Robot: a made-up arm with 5 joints. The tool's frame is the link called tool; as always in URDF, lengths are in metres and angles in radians. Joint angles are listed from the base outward. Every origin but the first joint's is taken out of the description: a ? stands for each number. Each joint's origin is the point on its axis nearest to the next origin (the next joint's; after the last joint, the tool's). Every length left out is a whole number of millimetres.
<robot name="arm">
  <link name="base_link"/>
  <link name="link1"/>
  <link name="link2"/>
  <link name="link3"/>
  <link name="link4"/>
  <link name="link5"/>
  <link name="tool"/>
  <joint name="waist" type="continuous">
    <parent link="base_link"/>
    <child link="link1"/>
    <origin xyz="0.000 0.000 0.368" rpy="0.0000 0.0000 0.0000"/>
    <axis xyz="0 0 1"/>
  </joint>
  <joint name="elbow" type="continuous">
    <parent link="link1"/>
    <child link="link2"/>
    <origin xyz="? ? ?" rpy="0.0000 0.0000 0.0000"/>
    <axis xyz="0 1 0"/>
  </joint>
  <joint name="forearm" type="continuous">
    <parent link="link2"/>
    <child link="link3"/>
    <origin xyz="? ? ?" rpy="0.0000 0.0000 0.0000"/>
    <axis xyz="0 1 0"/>
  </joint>
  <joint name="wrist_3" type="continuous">
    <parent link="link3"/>
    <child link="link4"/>
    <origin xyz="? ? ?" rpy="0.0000 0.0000 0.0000"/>
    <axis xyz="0 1 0"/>
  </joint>
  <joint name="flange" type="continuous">
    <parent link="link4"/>
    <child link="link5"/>
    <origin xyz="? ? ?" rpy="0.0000 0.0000 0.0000"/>
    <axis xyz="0 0 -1"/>
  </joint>
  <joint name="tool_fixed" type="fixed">
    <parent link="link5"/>
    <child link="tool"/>
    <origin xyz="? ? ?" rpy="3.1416 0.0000 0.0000"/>
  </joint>
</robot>
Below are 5 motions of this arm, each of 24 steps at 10 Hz.
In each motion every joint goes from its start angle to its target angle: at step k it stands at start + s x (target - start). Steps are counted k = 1, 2, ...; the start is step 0. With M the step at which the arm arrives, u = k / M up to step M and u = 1 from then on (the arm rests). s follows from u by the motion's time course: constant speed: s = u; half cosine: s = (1 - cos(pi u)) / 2; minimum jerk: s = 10 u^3 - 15 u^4 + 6 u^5.
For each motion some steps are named. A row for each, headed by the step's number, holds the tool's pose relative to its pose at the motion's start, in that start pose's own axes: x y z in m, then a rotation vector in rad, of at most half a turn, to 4 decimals.
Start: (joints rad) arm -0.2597 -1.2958 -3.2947 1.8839 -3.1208
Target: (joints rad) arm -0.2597 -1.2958 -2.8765 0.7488 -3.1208
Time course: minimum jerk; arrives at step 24
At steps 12, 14, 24:
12: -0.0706 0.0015 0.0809 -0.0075 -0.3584 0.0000
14: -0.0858 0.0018 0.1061 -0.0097 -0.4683 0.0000
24: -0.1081 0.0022 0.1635 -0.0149 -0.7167 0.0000

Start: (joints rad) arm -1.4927 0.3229 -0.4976 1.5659 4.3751
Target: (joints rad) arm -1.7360 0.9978 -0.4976 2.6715 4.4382
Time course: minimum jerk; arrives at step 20
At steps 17, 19, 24:
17: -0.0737 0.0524 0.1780 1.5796 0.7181 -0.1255
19: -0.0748 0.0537 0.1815 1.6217 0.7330 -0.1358
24: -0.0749 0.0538 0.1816 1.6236 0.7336 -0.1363

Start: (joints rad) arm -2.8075 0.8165 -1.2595 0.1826 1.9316
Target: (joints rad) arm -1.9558 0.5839 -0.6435 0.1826 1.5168
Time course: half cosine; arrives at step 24
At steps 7, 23, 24:
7: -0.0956 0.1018 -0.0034 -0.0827 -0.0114 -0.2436
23: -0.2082 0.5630 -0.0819 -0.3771 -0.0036 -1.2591
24: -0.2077 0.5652 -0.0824 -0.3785 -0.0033 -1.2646

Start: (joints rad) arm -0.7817 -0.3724 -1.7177 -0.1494 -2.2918
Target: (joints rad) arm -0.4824 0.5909 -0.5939 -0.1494 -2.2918
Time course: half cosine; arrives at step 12
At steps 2, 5, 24:
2: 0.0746 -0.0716 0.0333 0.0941 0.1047 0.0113
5: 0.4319 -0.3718 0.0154 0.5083 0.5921 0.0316
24: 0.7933 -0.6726 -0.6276 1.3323 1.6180 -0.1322

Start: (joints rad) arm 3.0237 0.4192 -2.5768 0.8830 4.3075
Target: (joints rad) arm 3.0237 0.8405 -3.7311 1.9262 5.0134
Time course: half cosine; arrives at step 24
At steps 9, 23, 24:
9: -0.0056 0.0131 -0.0571 0.0918 0.0280 0.2177
23: 0.0316 -0.0738 -0.2148 0.3148 0.0168 0.6972
24: 0.0321 -0.0748 -0.2158 0.3163 0.0164 0.7001

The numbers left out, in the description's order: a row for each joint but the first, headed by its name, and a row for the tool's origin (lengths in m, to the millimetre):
elbow: 0.000 0.000 0.000
forearm: 0.085 0.000 0.453
wrist_3: 0.123 0.000 -0.543
flange: 0.057 0.000 -0.073
tool: 0.000 0.000 0.000

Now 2 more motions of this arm.
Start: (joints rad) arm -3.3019 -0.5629 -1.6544 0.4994 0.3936
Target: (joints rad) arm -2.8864 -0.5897 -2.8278 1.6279 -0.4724
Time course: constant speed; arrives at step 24
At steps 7, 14, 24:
7: 0.1087 -0.0557 -0.1568 0.1212 -0.0115 -0.2333
14: 0.1800 -0.0449 -0.3415 0.2446 0.0077 -0.4621
24: 0.2005 0.0866 -0.5931 0.4160 0.0889 -0.7777

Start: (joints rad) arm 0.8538 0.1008 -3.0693 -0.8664 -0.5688
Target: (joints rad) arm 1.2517 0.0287 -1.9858 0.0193 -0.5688
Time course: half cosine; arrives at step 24
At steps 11, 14, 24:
11: -0.1578 -0.1583 -0.1516 0.4015 -0.7197 0.1710
14: -0.1833 -0.2358 -0.2539 0.6181 -1.0143 0.2647
24: -0.1350 -0.3633 -0.4776 1.1051 -1.5113 0.4486

